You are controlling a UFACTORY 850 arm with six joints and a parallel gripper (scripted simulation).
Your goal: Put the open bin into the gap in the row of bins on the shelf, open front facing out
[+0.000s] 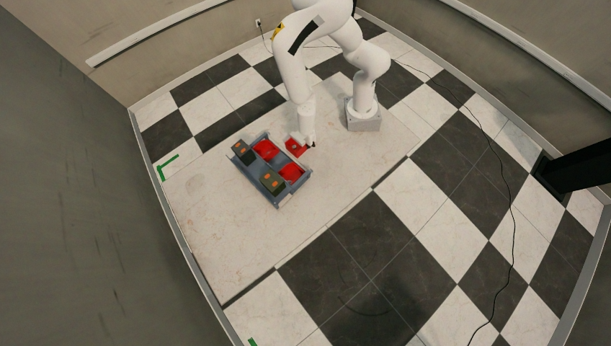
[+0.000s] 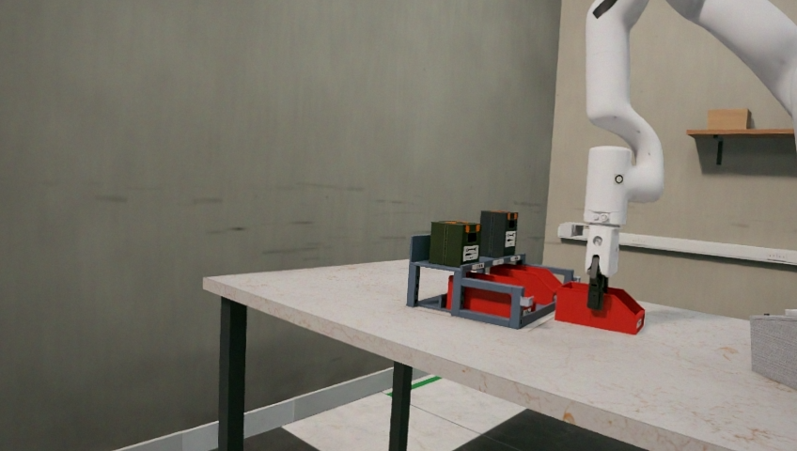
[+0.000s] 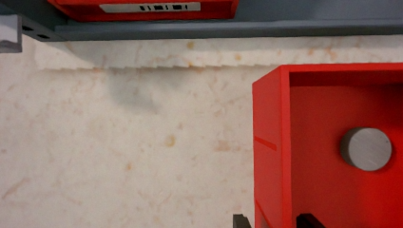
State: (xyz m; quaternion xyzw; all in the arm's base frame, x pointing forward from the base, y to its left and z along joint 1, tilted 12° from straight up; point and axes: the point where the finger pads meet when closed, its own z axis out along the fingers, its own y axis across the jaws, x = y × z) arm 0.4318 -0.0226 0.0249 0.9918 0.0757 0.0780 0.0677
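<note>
My gripper is now 5 cm to the left of the red open bin, 3 cm above it and 1 cm short of it. From my hand the other things lie so: grey-blue shelf: 25 cm ahead, 1 cm to the right; then large grey disc: 8 cm to the right, 5 cm below, 4 cm behind; then dark grey box: 33 cm ahead, 12 cm to the right, 10 cm above.
</note>
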